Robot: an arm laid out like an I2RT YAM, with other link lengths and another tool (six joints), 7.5 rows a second.
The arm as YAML. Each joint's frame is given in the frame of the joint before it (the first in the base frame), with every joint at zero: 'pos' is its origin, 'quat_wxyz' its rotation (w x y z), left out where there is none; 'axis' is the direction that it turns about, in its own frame. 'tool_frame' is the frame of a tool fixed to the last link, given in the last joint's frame.
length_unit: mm
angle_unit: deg
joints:
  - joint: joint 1
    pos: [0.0, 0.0, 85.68]
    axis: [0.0, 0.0, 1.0]
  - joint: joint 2
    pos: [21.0, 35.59, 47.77]
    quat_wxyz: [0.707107, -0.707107, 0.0, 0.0]
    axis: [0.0, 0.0, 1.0]
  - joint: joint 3
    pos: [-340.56, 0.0, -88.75]
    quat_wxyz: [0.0, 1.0, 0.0, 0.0]
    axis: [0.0, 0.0, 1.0]
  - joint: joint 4
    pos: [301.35, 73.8, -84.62]
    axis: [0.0, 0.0, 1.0]
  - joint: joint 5
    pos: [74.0, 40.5, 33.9]
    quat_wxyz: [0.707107, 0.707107, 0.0, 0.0]
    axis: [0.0, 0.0, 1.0]
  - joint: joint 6
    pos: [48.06, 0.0, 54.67]
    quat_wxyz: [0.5, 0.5, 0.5, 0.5]
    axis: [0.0, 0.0, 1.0]
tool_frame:
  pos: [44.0, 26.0, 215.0]
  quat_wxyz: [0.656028, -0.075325, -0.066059, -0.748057]
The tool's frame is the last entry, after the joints.
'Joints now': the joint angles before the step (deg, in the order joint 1, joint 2, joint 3, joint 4, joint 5, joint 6). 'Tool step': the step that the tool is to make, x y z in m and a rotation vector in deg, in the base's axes. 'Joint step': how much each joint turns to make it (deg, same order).
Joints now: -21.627 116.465 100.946 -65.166 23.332 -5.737
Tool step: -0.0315 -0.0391 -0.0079 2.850 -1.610 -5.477
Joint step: -7.155 -0.003 -0.001 0.678 -3.498 -1.188
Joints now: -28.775 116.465 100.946 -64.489 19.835 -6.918
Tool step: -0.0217 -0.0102 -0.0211 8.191 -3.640 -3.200
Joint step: -6.707 0.027 -0.507 -0.209 -9.333 -2.030
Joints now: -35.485 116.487 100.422 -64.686 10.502 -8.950
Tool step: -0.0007 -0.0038 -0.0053 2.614 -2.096 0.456
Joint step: -2.192 -0.002 -0.053 0.489 -3.739 -2.084
